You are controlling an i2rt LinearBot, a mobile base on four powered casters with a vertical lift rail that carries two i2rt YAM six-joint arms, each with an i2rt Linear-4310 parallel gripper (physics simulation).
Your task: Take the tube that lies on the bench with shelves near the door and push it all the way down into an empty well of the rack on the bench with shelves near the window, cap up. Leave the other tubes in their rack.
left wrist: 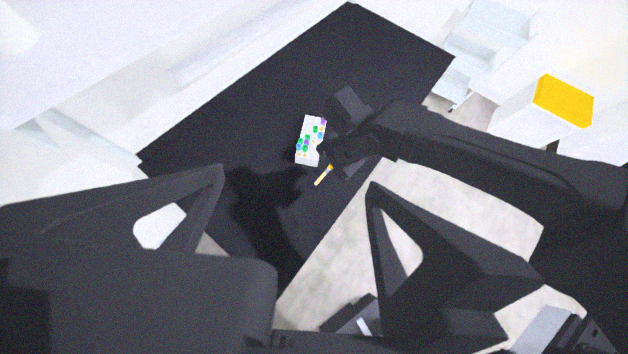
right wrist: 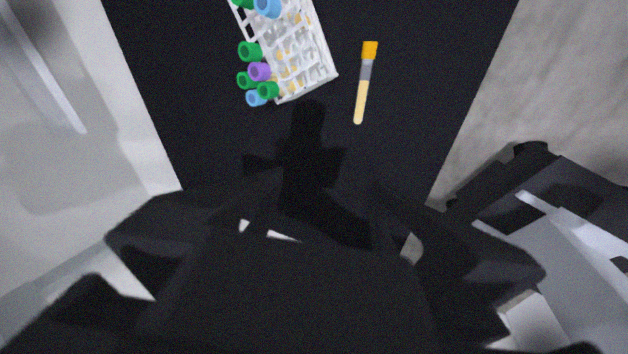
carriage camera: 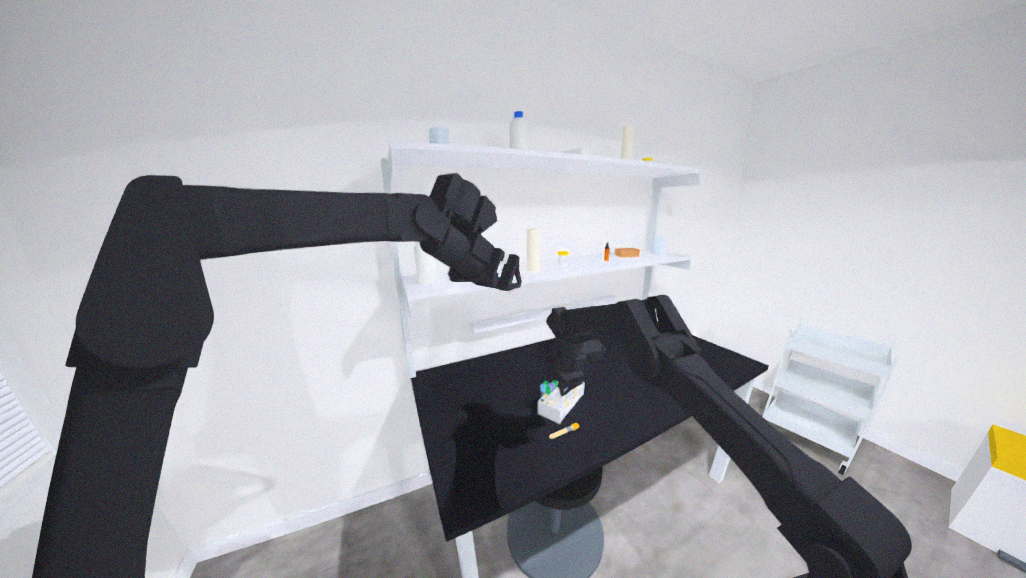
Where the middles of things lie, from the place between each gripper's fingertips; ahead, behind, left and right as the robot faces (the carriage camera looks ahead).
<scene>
My left hand is 540 mm above the white rack (carriage camera: 556, 413), 290 mm short of it and 230 mm to the left of it.
Right now the white rack is 18 cm below my right hand, 18 cm ahead of it and 7 cm to the right of it.
</scene>
